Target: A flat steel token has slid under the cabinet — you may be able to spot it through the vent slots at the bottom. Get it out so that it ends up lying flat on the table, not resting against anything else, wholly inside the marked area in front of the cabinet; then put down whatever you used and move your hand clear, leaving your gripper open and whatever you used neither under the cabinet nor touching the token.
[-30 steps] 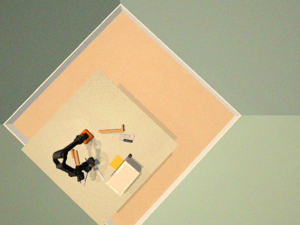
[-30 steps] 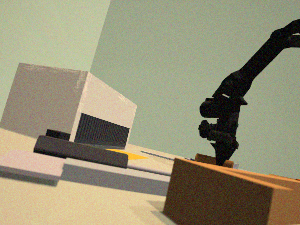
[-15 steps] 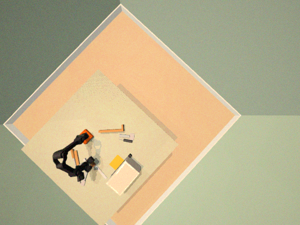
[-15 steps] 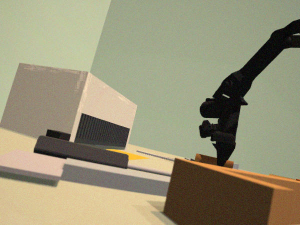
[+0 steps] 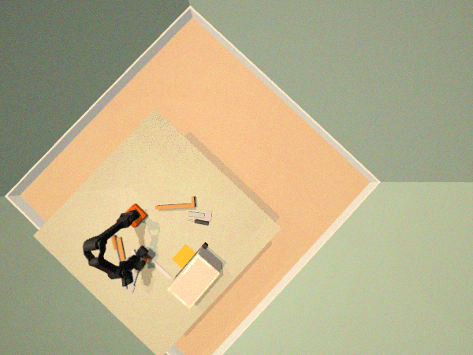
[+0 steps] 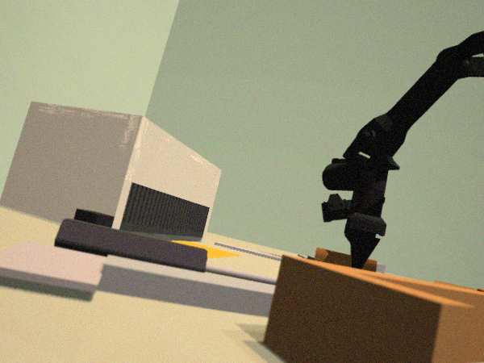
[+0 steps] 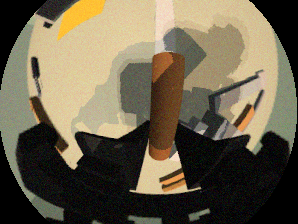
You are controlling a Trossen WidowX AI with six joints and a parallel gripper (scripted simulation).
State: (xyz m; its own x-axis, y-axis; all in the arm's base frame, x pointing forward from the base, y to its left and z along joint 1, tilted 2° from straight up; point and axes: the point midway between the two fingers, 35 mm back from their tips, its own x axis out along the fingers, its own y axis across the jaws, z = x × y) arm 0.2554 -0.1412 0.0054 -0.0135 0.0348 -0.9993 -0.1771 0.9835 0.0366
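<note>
The orange stick is 60 mm behind my gripper tip and 140 mm to the right of it. The rest, counted from my gripper tip: token: 310 mm ahead, 200 mm to the left, 10 mm below; dark screwdriver: 50 mm ahead, 450 mm to the left.
</note>
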